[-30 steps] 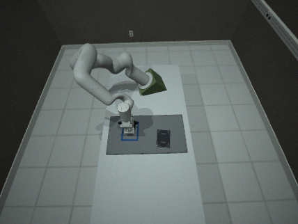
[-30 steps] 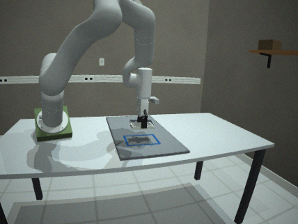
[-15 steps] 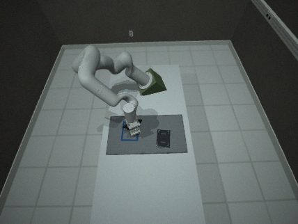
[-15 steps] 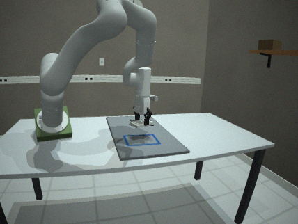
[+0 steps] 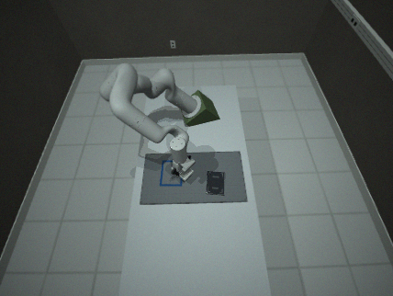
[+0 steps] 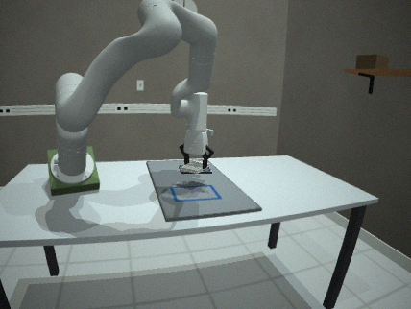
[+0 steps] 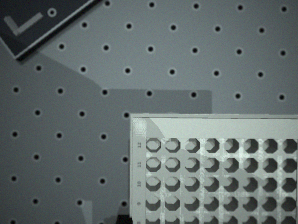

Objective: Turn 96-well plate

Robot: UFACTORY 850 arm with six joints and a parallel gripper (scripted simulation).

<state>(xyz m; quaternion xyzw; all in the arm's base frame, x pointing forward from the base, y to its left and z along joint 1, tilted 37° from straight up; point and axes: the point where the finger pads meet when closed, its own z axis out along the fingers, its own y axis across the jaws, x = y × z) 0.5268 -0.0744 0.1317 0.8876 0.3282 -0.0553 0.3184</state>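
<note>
Right now my hand is 90 mm short of the dark plate nest N1, 210 mm to the right of it and 100 mm above it. Also, from my hand: white 96-well plate: 10 mm below.
</note>
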